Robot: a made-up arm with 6 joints. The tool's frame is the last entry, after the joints.
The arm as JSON. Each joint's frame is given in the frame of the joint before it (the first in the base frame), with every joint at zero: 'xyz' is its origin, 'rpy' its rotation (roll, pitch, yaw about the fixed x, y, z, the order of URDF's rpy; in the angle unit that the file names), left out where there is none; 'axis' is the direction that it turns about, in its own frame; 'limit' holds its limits. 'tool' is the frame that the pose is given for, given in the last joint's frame.
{
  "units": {
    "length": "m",
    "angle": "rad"
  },
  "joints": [
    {
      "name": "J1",
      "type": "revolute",
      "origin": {
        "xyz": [
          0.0,
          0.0,
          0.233
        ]
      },
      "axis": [
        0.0,
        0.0,
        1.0
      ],
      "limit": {
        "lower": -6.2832,
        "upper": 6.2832
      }
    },
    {
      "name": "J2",
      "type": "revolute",
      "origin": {
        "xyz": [
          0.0,
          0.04,
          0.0
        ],
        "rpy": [
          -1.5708,
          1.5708,
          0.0
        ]
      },
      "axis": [
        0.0,
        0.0,
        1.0
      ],
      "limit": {
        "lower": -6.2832,
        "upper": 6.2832
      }
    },
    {
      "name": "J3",
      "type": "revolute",
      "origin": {
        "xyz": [
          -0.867,
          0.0,
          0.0
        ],
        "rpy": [
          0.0,
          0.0,
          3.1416
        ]
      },
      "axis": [
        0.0,
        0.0,
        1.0
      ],
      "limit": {
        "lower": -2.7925,
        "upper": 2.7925
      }
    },
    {
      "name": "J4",
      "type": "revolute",
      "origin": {
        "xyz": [
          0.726,
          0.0,
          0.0
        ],
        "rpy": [
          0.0,
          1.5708,
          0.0
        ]
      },
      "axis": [
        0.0,
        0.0,
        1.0
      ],
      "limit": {
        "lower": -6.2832,
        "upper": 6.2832
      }
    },
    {
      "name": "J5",
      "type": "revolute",
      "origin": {
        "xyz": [
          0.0,
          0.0,
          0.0
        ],
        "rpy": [
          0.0,
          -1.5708,
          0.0
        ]
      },
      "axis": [
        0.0,
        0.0,
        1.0
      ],
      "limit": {
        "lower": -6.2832,
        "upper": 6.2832
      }
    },
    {
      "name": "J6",
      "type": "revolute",
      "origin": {
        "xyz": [
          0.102,
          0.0,
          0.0
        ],
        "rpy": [
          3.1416,
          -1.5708,
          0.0
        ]
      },
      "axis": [
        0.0,
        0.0,
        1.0
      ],
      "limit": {
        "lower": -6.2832,
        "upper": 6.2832
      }
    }
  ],
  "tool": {
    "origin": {
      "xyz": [
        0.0,
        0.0,
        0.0
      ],
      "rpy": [
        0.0,
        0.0,
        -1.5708
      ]
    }
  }
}
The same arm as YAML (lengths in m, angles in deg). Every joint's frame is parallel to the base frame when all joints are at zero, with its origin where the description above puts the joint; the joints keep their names.
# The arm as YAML. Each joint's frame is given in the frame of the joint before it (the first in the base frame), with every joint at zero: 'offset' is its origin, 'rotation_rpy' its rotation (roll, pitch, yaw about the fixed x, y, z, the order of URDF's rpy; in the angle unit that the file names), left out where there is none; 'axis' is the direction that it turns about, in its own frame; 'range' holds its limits. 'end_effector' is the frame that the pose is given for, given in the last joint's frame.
length_unit: m
angle_unit: deg
chain:
  - id: J1
    offset: [0.0, 0.0, 0.233]
    axis: "+z"
    range: [-360.0, 360.0]
  - id: J2
    offset: [0.0, 0.04, 0.0]
    axis: "+y"
    range: [-360.0, 360.0]
  - id: J3
    offset: [0.0, 0.0, 0.867]
    axis: "+y"
    range: [-160.0, 160.0]
  - id: J4
    offset: [0.0, 0.0, 0.726]
    axis: "+z"
    range: [-360.0, 360.0]
  - id: J5
    offset: [0.0, 0.0, 0.0]
    axis: "+y"
    range: [-360.0, 360.0]
  - id: J6
    offset: [0.0, 0.0, 0.102]
    axis: "+z"
    range: [-360.0, 360.0]
end_effector:
  offset: [0.0, 0.0, 0.0]
  rotation_rpy: [0.0, 0.0, 0.0]

